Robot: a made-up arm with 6 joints. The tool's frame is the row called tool. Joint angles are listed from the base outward.
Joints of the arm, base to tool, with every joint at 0 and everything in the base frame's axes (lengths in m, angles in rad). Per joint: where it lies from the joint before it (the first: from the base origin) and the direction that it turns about. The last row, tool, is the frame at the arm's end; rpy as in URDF.
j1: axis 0 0 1 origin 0.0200 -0.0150 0.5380
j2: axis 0 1 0 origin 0.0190 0.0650 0.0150
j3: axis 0 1 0 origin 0.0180 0.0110 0.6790
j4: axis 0 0 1 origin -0.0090 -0.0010 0.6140
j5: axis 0 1 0 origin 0.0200 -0.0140 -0.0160
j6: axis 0 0 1 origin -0.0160 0.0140 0.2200
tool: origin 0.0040 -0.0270 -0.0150 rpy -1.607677 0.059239 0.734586
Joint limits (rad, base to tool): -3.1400..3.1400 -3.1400..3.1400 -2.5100..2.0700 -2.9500..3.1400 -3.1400..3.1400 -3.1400..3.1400
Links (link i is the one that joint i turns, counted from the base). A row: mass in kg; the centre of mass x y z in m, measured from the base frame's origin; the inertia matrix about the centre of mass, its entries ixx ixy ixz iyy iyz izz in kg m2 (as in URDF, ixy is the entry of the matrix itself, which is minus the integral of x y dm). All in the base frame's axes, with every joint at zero. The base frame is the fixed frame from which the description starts. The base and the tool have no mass.
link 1: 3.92; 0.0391 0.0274 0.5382; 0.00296 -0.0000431 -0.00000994 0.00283 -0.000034 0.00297
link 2: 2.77; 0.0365 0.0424 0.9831; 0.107 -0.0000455 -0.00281 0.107 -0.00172 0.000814
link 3: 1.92; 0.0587 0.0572 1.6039; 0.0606 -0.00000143 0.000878 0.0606 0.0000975 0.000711
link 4: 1.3; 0.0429 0.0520 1.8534; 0.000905 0 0 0.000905 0 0.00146
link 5: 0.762; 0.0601 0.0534 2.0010; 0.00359 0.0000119 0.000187 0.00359 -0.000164 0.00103
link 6: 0.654; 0.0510 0.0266 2.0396; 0.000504 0 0 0.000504 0 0.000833
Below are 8 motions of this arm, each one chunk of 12 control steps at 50 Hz.
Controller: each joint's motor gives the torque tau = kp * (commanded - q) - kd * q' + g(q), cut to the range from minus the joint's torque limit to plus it. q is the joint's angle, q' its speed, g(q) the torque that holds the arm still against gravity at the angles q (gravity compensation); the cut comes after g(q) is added. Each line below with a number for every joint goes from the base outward.
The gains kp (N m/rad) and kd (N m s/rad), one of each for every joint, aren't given. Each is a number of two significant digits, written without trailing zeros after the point. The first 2 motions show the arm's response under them.
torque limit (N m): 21 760 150 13 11 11
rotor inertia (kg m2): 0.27 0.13 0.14 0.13 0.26 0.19
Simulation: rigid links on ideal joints. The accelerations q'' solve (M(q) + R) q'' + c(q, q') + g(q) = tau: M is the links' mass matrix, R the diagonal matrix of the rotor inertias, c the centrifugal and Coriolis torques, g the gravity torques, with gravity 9.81 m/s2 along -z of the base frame. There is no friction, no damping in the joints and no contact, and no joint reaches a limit. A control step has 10 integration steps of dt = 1/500 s. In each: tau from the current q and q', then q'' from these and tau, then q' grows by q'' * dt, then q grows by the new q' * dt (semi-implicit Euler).
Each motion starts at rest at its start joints. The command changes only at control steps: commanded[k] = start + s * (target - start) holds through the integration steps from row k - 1 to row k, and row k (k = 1, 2, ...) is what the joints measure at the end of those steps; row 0 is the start. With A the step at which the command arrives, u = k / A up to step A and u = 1 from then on. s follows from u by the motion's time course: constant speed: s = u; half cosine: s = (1 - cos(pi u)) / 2; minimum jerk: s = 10 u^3 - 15 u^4 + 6 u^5; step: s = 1 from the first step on.
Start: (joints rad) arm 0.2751 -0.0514 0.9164 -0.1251 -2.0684 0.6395
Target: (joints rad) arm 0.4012 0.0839 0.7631 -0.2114 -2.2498 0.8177
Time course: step
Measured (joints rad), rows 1 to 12:
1: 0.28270 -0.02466 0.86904 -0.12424 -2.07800 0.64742
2: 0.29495 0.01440 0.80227 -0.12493 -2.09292 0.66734
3: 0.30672 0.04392 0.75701 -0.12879 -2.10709 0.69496
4: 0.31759 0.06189 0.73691 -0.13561 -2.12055 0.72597
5: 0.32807 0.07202 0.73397 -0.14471 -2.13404 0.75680
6: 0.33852 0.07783 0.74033 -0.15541 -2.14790 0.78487
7: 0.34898 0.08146 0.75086 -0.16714 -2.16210 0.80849
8: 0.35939 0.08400 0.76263 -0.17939 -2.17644 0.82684
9: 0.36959 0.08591 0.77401 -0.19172 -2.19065 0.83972
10: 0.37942 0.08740 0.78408 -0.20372 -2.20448 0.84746
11: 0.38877 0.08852 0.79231 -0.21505 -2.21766 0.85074
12: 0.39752 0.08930 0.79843 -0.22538 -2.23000 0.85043
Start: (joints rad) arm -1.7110 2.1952 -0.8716 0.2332 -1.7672 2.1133
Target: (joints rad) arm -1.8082 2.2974 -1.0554 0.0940 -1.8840 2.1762
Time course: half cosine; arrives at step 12
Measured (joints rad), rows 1 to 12:
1: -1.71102 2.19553 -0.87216 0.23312 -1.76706 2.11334
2: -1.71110 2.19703 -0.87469 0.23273 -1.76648 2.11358
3: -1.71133 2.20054 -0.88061 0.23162 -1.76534 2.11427
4: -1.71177 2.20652 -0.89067 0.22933 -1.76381 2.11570
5: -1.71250 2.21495 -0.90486 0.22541 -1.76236 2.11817
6: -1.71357 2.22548 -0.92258 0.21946 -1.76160 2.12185
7: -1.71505 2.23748 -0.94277 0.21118 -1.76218 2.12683
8: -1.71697 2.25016 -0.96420 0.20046 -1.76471 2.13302
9: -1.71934 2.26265 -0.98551 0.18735 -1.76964 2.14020
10: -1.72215 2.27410 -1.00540 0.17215 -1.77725 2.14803
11: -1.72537 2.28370 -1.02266 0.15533 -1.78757 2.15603
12: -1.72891 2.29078 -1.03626 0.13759 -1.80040 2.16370
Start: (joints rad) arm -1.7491 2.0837 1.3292 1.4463 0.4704 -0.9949
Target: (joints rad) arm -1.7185 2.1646 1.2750 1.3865 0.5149 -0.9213
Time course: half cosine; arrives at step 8
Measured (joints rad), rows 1 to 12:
1: -1.74913 2.08419 1.32860 1.44624 0.47052 -0.99476
2: -1.74928 2.08642 1.32588 1.44593 0.47108 -0.99402
3: -1.74960 2.09166 1.31962 1.44512 0.47239 -0.99204
4: -1.75010 2.10040 1.30940 1.44356 0.47460 -0.98822
5: -1.75070 2.11214 1.29606 1.44108 0.47760 -0.98219
6: -1.75124 2.12554 1.28152 1.43760 0.48111 -0.97400
7: -1.75153 2.13872 1.26831 1.43320 0.48472 -0.96412
8: -1.75137 2.14973 1.25901 1.42803 0.48801 -0.95344
9: -1.75062 2.15741 1.25504 1.42229 0.49072 -0.94296
10: -1.74924 2.16193 1.25587 1.41613 0.49293 -0.93348
11: -1.74731 2.16422 1.25996 1.40962 0.49487 -0.92549
12: -1.74488 2.16522 1.26572 1.40288 0.49677 -0.91923

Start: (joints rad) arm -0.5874 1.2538 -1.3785 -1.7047 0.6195 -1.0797
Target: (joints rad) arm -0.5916 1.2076 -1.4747 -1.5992 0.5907 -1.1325
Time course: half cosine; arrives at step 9
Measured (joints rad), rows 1 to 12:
1: -0.58741 1.25362 -1.37840 -1.70456 0.61952 -1.07978
2: -0.58744 1.25281 -1.37802 -1.70376 0.61958 -1.08021
3: -0.58752 1.25083 -1.37740 -1.70149 0.61965 -1.08139
4: -0.58770 1.24741 -1.37696 -1.69680 0.61958 -1.08376
5: -0.58801 1.24257 -1.37745 -1.68889 0.61919 -1.08759
6: -0.58847 1.23663 -1.37980 -1.67730 0.61828 -1.09299
7: -0.58909 1.23012 -1.38484 -1.66210 0.61669 -1.09977
8: -0.58987 1.22370 -1.39315 -1.64398 0.61438 -1.10747
9: -0.59077 1.21806 -1.40488 -1.62421 0.61137 -1.11544
10: -0.59174 1.21364 -1.41957 -1.60440 0.60783 -1.12293
11: -0.59272 1.21042 -1.43620 -1.58613 0.60399 -1.12937
12: -0.59365 1.20814 -1.45355 -1.57065 0.60011 -1.13443

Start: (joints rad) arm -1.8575 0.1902 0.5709 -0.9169 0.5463 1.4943
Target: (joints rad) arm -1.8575 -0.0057 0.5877 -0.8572 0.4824 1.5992
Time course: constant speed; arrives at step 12
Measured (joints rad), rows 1 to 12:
1: -1.85781 0.18712 0.57612 -0.91651 0.54562 1.49474
2: -1.85858 0.17986 0.58755 -0.91494 0.54429 1.49624
3: -1.85972 0.16950 0.60227 -0.91158 0.54284 1.49920
4: -1.86115 0.15712 0.61752 -0.90605 0.54167 1.50376
5: -1.86281 0.14343 0.63143 -0.89829 0.54099 1.50989
6: -1.86466 0.12885 0.64292 -0.88846 0.54082 1.51743
7: -1.86668 0.11360 0.65143 -0.87694 0.54105 1.52612
8: -1.86882 0.09783 0.65677 -0.86426 0.54151 1.53568
9: -1.87106 0.08161 0.65900 -0.85101 0.54198 1.54581
10: -1.87334 0.06501 0.65833 -0.83787 0.54218 1.55623
11: -1.87559 0.04808 0.65508 -0.82546 0.54188 1.56671
12: -1.87773 0.03088 0.64968 -0.81438 0.54083 1.57705

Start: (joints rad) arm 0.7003 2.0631 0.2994 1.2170 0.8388 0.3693
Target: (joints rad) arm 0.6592 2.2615 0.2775 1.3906 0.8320 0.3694
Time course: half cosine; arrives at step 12
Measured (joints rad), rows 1 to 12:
1: 0.70029 2.06379 0.29816 1.21711 0.83889 0.36931
2: 0.70024 2.06666 0.29319 1.21783 0.83920 0.36936
3: 0.70009 2.07297 0.28290 1.22012 0.83974 0.36944
4: 0.69975 2.08326 0.26729 1.22524 0.84032 0.36954
5: 0.69914 2.09749 0.24767 1.23449 0.84066 0.36965
6: 0.69818 2.11511 0.22623 1.24893 0.84051 0.36974
7: 0.69679 2.13525 0.20558 1.26918 0.83969 0.36979
8: 0.69494 2.15680 0.18842 1.29525 0.83815 0.36980
9: 0.69261 2.17855 0.17721 1.32646 0.83598 0.36979
10: 0.68982 2.19922 0.17392 1.36135 0.83336 0.36976
11: 0.68661 2.21760 0.17987 1.39780 0.83051 0.36971
12: 0.68309 2.23260 0.19555 1.43314 0.82759 0.36966

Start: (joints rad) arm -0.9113 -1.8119 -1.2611 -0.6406 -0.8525 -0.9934
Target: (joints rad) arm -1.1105 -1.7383 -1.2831 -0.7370 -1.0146 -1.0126
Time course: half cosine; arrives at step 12
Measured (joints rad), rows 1 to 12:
1: -0.91132 -1.81171 -1.26132 -0.64062 -0.85246 -0.99341
2: -0.91143 -1.81081 -1.26230 -0.64070 -0.85233 -0.99346
3: -0.91176 -1.80864 -1.26456 -0.64096 -0.85222 -0.99363
4: -0.91248 -1.80481 -1.26832 -0.64152 -0.85244 -0.99399
5: -0.91377 -1.79925 -1.27338 -0.64254 -0.85347 -0.99462
6: -0.91583 -1.79213 -1.27922 -0.64421 -0.85585 -0.99559
7: -0.91882 -1.78384 -1.28515 -0.64671 -0.86012 -0.99694
8: -0.92289 -1.77489 -1.29041 -0.65021 -0.86666 -0.99864
9: -0.92814 -1.76587 -1.29428 -0.65482 -0.87570 -1.00065
10: -0.93460 -1.75740 -1.29618 -0.66064 -0.88721 -1.00289
11: -0.94225 -1.75005 -1.29572 -0.66767 -0.90095 -1.00522
12: -0.95099 -1.74431 -1.29273 -0.67585 -0.91644 -1.00751

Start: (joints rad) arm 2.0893 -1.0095 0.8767 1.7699 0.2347 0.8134
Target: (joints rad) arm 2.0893 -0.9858 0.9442 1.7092 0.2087 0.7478
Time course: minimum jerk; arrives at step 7
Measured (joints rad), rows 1 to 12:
1: 2.08931 -1.00944 0.87664 1.76988 0.23470 0.81333
2: 2.08935 -1.00901 0.87629 1.76975 0.23473 0.81280
3: 2.08949 -1.00778 0.87555 1.76931 0.23480 0.81102
4: 2.08982 -1.00555 0.87485 1.76831 0.23488 0.80717
5: 2.09037 -1.00250 0.87517 1.76650 0.23488 0.80083
6: 2.09118 -0.99917 0.87766 1.76375 0.23467 0.79228
7: 2.09218 -0.99610 0.88302 1.76003 0.23413 0.78243
8: 2.09331 -0.99354 0.89111 1.75534 0.23318 0.77234
9: 2.09450 -0.99141 0.90124 1.74973 0.23179 0.76289
10: 2.09568 -0.98957 0.91257 1.74328 0.22995 0.75465
11: 2.09677 -0.98792 0.92436 1.73611 0.22769 0.74797
12: 2.09770 -0.98642 0.93603 1.72839 0.22506 0.74298

